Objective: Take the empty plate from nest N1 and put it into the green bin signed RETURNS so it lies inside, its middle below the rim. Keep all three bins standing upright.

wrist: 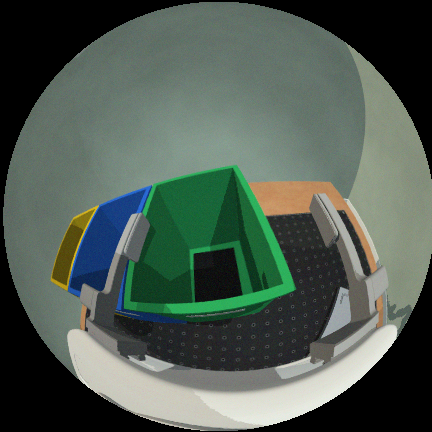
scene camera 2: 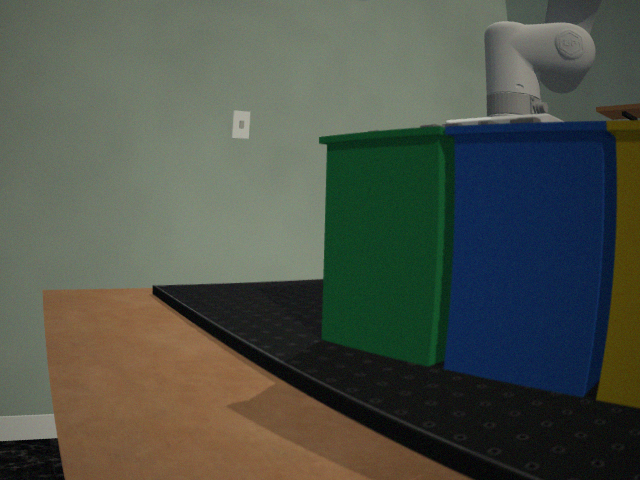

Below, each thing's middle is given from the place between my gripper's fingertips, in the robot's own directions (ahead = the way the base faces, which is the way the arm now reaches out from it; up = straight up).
Labels:
The green bin (scene camera 2: 390, 195) is 1 cm ahead of my hand, 3 cm to the left of it and 11 cm below it. Also, from my hand: yellow bin (wrist: 68, 247): 3 cm behind, 29 cm to the left, 11 cm below; then black plate (wrist: 216, 276): 1 cm ahead, 4 cm to the left, 19 cm below; then blue bin (scene camera 2: 535, 215): 1 cm behind, 16 cm to the left, 11 cm below.

